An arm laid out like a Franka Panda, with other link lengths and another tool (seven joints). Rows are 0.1 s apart.
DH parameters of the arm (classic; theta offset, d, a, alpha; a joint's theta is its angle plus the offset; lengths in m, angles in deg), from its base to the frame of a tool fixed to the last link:
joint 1: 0 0.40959 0 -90
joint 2: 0 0 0 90
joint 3: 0 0.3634 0.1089 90
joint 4: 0 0 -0.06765 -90
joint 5: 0 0.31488 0 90
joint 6: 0 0 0.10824 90
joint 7: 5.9 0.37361 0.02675 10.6
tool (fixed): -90 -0.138 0 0
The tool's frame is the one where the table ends.
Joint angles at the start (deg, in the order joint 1, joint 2, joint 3, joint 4, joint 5, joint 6, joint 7):
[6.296 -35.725 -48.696 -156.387 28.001 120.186 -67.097]
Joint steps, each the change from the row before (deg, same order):
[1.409 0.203 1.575 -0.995 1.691 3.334 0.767]
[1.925 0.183 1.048 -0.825 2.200 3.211 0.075]
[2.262 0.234 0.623 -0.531 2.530 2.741 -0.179]
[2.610 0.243 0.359 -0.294 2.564 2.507 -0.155]
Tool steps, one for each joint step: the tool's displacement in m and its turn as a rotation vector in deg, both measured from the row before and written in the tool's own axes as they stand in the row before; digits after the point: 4 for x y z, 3 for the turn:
[-0.0003 0.0091 0.0099 -0.260 -1.139 0.019]
[0.0009 0.0100 0.0100 -0.614 -0.640 -0.405]
[0.0020 0.0101 0.0100 -0.778 -0.107 -0.369]
[0.0027 0.0102 0.0103 -0.734 0.139 -0.319]

